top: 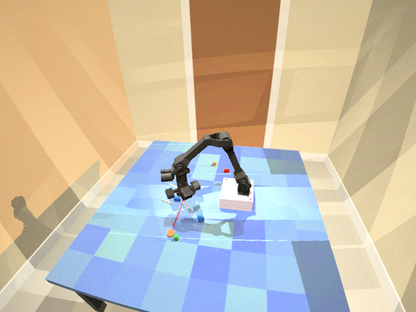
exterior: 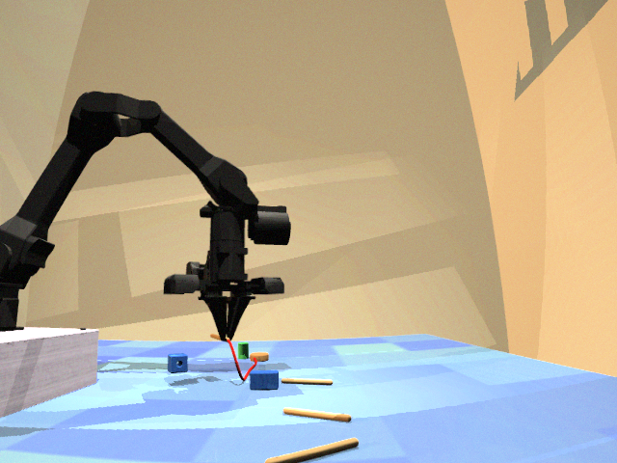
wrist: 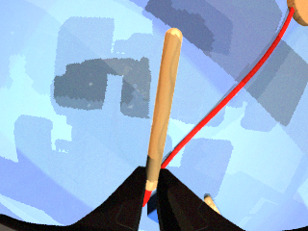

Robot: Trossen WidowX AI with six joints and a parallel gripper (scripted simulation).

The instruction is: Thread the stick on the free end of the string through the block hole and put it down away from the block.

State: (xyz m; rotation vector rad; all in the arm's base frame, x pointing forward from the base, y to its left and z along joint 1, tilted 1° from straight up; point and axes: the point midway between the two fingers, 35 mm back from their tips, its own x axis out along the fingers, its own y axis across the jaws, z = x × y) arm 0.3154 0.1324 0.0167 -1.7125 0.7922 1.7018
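Right now my gripper tip is 7 cm short of the blue brick, 5 cm above it and 4 cm to the left of it. The rest, counted from my gripper tip: green cylinder (21 cm to the left, 5 cm below, 3 cm behind); round button (19 cm to the left, 6 cm below, 1 cm ahead); thin wooden stick (1 cm to the left, 1 cm behind).
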